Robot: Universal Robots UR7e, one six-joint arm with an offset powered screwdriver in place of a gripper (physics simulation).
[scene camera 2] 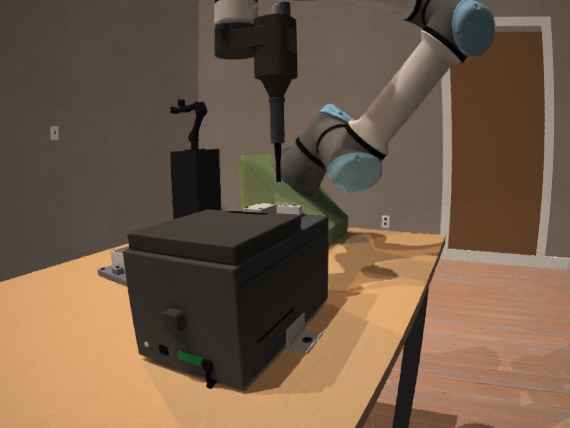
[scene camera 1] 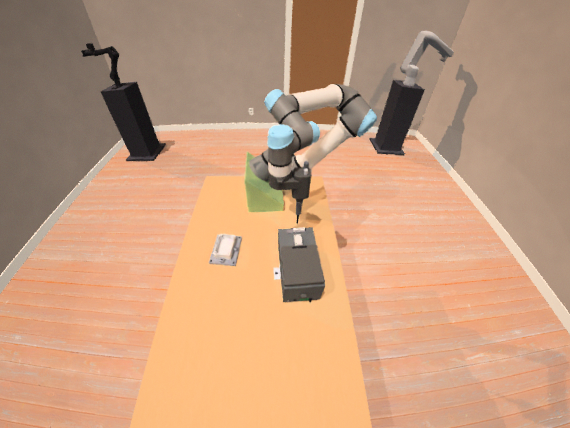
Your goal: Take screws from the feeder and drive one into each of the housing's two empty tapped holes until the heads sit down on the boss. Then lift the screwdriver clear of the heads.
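Note:
My screwdriver (scene camera 1: pixel 298 221) (scene camera 2: pixel 278 180) points straight down, its tip in the air above the back end of the feeder. The bit's end looks dark and bare, with no screw showing on it. The feeder (scene camera 1: pixel 301 265) (scene camera 2: pixel 182 295) is a dark box on the table, with light metal parts (scene camera 1: pixel 298 240) (scene camera 2: pixel 289 209) at its back end. The housing (scene camera 1: pixel 226 248) (scene camera 2: pixel 117 257), a whitish block on a grey flanged base, lies left of the feeder. In scene camera 2 the feeder hides most of it. Its holes are too small to make out.
A green wedge-shaped mount (scene camera 1: pixel 264 197) (scene camera 2: pixel 255 175) stands at the table's back under the arm. A small bracket (scene camera 2: pixel 303 340) sticks out from the feeder's side; a white tab (scene camera 1: pixel 276 273) shows at its left side. Black pedestals (scene camera 1: pixel 131 122) (scene camera 1: pixel 398 117) stand beyond the table (scene camera 1: pixel 250 360) (scene camera 2: pixel 65 340).

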